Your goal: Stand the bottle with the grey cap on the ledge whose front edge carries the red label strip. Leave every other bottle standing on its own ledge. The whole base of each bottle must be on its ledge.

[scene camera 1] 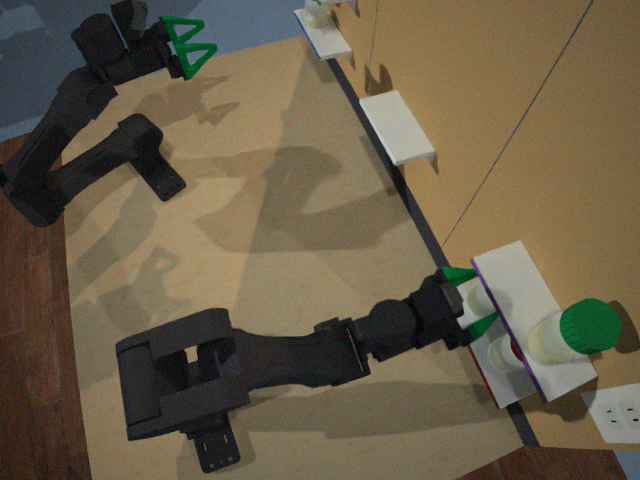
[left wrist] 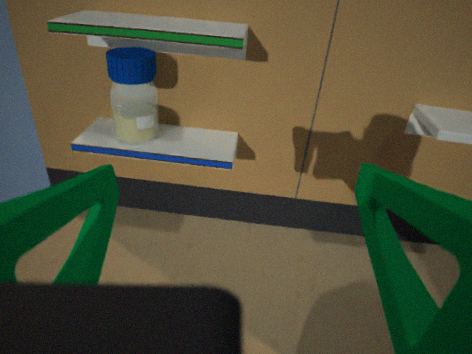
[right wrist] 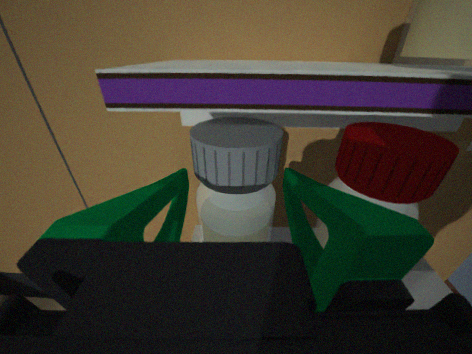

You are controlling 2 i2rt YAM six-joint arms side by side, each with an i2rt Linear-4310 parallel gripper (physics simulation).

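Places are measured from the left arm's base along level axes (x ahead, y left, z up), in millimetres.
Pixels of known places: left gripper, fingertip midpoint: [scene camera 1: 210, 34] [left wrist: 236, 178]; right gripper, fingertip midpoint: [right wrist: 235, 176]; left arm's base, link origin: [scene camera 1: 154, 169].
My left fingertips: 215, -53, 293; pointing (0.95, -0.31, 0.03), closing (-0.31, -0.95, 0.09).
Observation:
Ahead of a thing's pixels: the offset from my left fingertips to its top centre, as dx, dy, dz. "pt": to the spot under its first point.
The grey-capped bottle {+15, -686, -28} [scene camera 1: 479, 299] [right wrist: 236, 155] is upright at the ledge with the red label strip {pt -67, -808, -133} [scene camera 1: 509, 392] [right wrist: 430, 285], under the purple-labelled ledge. Its base is hidden in the right wrist view. A red-capped bottle {-26, -767, -28} [scene camera 1: 501, 353] [right wrist: 397, 160] stands beside it on the same ledge. My right gripper [scene camera 1: 484, 292] [right wrist: 235, 176] is open, one finger on each side of the grey-capped bottle, with small gaps below the cap. My left gripper [scene camera 1: 208, 35] [left wrist: 236, 178] is open and empty, high over the far left of the table.
The purple-labelled ledge {-20, -737, +7} [scene camera 1: 516, 289] [right wrist: 300, 92] bears a green-capped bottle {-42, -769, +112} [scene camera 1: 589, 325] close above my right fingers. A blue-capped bottle {+304, +25, -28} [left wrist: 132, 100] stands on the blue-labelled ledge {+296, -1, -133} [scene camera 1: 330, 43] [left wrist: 195, 145], below the green-labelled ledge {+296, -1, +7} [left wrist: 150, 25]. A bare white ledge {+138, -369, -63} [scene camera 1: 398, 126] is mid-wall.

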